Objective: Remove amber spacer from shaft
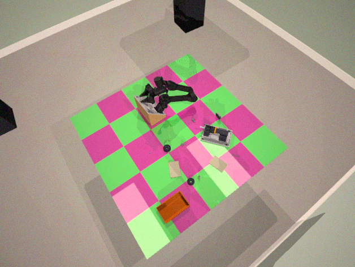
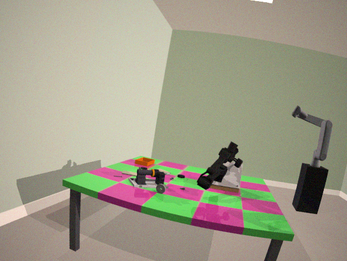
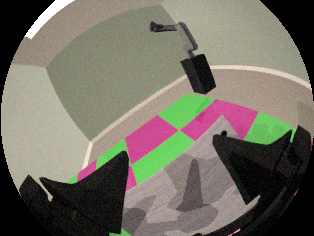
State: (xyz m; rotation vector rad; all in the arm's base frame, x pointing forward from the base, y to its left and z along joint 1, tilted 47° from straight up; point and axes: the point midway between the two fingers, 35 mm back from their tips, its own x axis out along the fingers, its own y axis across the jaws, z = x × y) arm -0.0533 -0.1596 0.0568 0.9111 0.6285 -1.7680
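The grey shaft lies 460 mm ahead of my gripper tip, 370 mm to the left of it and 140 mm below it. From my gripper tip the other things lie so: grey gear (360 mm ahead, 510 mm to the left, 190 mm below); amber spacer (480 mm ahead, 380 mm to the left, 140 mm below); orange tray (780 mm ahead, 190 mm to the right, 210 mm below).
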